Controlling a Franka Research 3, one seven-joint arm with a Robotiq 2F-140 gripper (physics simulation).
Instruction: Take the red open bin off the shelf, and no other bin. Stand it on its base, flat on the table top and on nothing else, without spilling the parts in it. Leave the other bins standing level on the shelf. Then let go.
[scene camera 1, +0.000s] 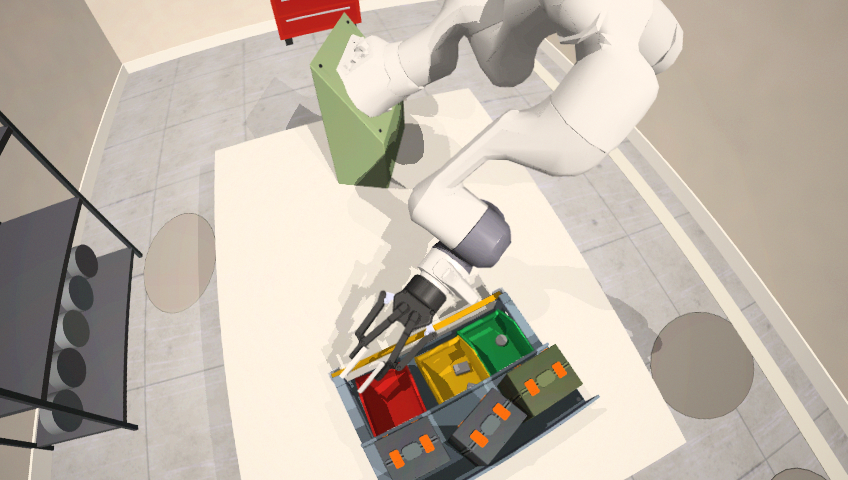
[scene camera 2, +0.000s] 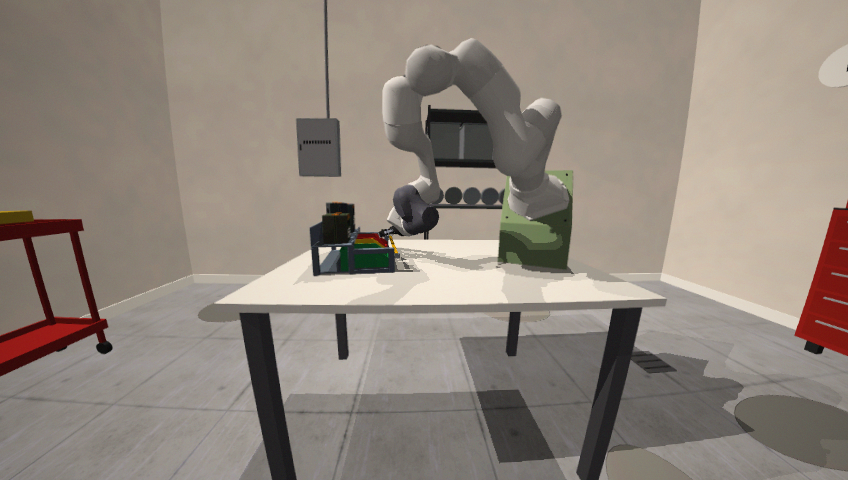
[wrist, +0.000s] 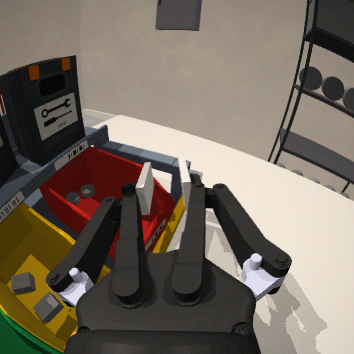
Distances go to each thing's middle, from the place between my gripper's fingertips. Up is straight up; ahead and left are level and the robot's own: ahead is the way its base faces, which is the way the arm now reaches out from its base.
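Labels:
Red bin (scene camera 1: 395, 399): 4 cm below my hand, 3 cm ahead of it, 8 cm to the left of it. Yellow bin (scene camera 1: 436, 365), from my hand: 4 cm below, 2 cm behind, 20 cm to the left. Green bin (scene camera 1: 480, 336), from my hand: 4 cm below, 7 cm behind, 28 cm to the left.

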